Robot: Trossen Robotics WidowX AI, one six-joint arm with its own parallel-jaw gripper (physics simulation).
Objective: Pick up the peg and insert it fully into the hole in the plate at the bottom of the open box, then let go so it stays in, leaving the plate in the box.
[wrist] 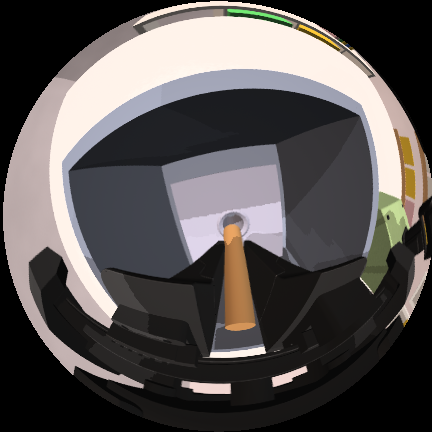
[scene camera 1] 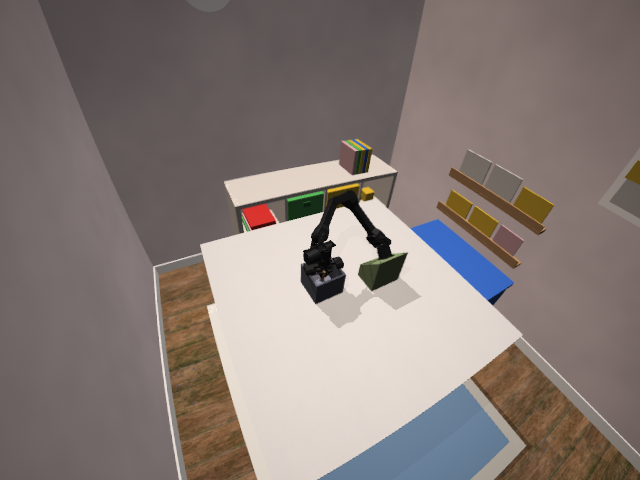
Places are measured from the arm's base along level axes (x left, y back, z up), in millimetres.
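Pixels of known places: gripper, fingertip midpoint: [wrist: 233, 245] [scene camera 1: 322, 277]; arm's base, origin of the base link: [scene camera 1: 386, 257].
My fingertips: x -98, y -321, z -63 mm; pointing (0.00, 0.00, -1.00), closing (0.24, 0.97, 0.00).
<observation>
Ahead of a thing's pixels: the offset from my fingertips to its top centre. Level surfaces: height alone.
The orange-brown peg @(dx +5, dy -1, dz +58 mm) [wrist: 238, 290] [scene camera 1: 323, 273] is held between the two black fingertips of my gripper [wrist: 233, 245], which is shut on it. Its far end points down into the open dark box @(dx -6, dy +3, dz +52 mm) [wrist: 120, 220] [scene camera 1: 327, 290]. The pale plate @(dx -6, dy +3, dz -25 mm) [wrist: 225, 190] lies at the bottom of the box. The round hole [wrist: 233, 220] in the plate shows just beyond the peg's far end, which overlaps its near rim in the wrist view. Whether the tip touches the plate or stands above it I cannot tell. The fingertips are hard to make out in the scene view.
A green wedge-shaped block [scene camera 1: 383, 271] [wrist: 387, 240] stands right of the box, under the arm's base. The white table @(dz -86 mm) [scene camera 1: 330, 372] carries both. A white shelf unit [scene camera 1: 279, 180] with books [scene camera 1: 355, 156] stands behind the table, and a blue surface [scene camera 1: 462, 258] is at the right.
</observation>
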